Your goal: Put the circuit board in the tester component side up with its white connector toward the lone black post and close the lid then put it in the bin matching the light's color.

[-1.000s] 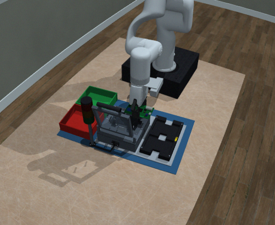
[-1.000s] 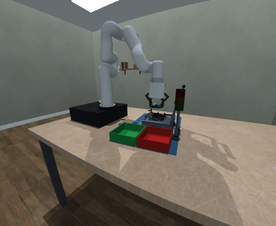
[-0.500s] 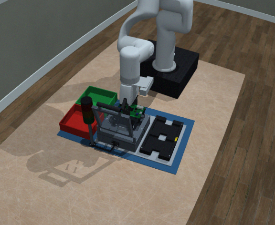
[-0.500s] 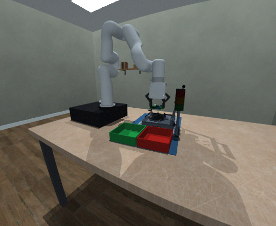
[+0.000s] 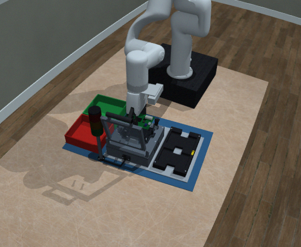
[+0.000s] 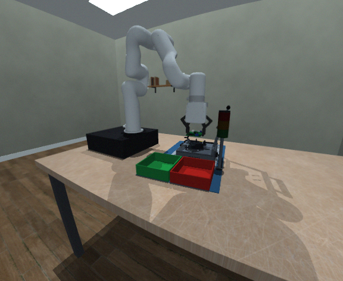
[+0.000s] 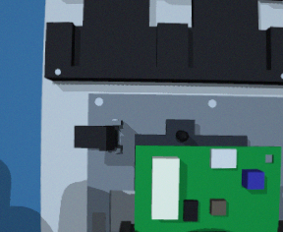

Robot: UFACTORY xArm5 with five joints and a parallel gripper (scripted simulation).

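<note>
My gripper is now right at the green circuit board. From my hand the other things lie so: lid 13 cm ahead, 1 cm to the left, 5 cm above; then red bin 7 cm ahead, 19 cm to the right, 12 cm below; then black latch 7 cm behind, 5 cm to the left, 5 cm below.
</note>
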